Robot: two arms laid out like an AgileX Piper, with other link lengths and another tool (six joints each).
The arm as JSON. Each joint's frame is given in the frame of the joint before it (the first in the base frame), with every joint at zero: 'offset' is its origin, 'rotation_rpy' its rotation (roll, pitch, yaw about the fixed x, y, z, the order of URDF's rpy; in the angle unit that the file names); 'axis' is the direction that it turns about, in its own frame. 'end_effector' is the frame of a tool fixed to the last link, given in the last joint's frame.
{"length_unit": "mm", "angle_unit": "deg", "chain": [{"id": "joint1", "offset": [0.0, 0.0, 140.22], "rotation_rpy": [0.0, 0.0, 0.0], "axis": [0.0, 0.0, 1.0]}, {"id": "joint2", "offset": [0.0, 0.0, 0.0], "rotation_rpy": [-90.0, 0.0, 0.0], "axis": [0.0, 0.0, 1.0]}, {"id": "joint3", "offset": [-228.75, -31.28, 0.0], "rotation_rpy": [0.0, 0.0, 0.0], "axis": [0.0, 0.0, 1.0]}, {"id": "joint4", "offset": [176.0, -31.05, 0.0], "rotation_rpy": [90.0, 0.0, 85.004], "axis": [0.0, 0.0, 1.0]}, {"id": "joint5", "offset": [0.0, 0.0, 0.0], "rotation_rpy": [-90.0, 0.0, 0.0], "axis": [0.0, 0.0, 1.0]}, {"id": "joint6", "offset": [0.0, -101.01, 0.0], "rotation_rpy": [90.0, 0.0, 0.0], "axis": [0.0, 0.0, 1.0]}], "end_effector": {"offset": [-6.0, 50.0, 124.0], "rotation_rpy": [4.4, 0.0, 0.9]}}
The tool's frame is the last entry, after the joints.
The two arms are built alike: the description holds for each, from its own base.
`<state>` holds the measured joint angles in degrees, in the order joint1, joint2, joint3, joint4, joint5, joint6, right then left.
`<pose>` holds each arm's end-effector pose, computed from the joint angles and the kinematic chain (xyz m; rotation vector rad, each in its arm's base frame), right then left.
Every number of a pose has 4 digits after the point. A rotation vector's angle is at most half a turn.
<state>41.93 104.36 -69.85 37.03 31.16 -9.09 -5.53 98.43 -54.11 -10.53 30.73 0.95</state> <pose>0.2119 0.3399 0.1299 -0.5160 2.6558 0.7154 0.2921 0.0010 0.0463 0.0007 2.7835 -0.2927</pose>
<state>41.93 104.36 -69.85 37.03 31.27 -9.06 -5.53 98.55 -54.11 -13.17 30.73 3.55</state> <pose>0.2115 0.3399 0.1298 -0.5165 2.6577 0.7158 0.2928 -0.0044 0.0456 0.0141 2.7806 -0.3238</pose>
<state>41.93 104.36 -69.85 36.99 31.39 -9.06 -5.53 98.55 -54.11 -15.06 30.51 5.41</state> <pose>0.2111 0.3398 0.1295 -0.5185 2.6593 0.7153 0.2943 -0.0082 0.0459 0.0235 2.7725 -0.3449</pose>
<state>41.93 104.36 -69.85 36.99 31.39 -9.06 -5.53 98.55 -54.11 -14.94 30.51 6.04</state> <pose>0.2111 0.3398 0.1295 -0.5185 2.6593 0.7153 0.2948 -0.0080 0.0461 0.0411 2.7724 -0.3403</pose>
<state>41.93 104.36 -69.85 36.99 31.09 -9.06 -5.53 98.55 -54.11 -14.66 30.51 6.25</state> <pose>0.2122 0.3399 0.1299 -0.5153 2.6549 0.7148 0.2951 -0.0074 0.0463 0.0515 2.7728 -0.3349</pose>
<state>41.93 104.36 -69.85 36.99 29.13 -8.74 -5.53 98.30 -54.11 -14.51 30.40 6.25</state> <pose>0.2196 0.3410 0.1327 -0.4873 2.6286 0.7131 0.2960 -0.0071 0.0478 0.0546 2.7668 -0.3321</pose>
